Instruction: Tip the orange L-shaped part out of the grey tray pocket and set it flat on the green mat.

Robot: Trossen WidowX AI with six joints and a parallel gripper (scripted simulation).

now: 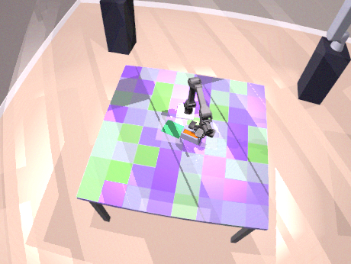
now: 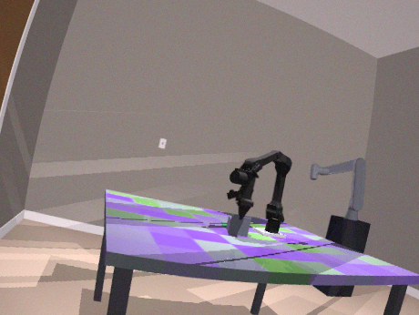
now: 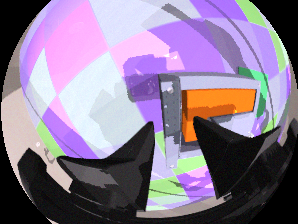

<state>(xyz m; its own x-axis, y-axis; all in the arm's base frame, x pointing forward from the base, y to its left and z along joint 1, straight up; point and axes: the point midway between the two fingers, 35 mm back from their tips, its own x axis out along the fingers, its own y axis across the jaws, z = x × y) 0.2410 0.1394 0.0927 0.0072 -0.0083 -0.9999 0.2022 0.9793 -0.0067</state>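
The orange L-shaped part lies 2 cm behind my gripper tip, 5 cm to the right of it and 3 cm below it. Round my gripper tip: green mat (5 cm behind, 22 cm to the right, 9 cm below).
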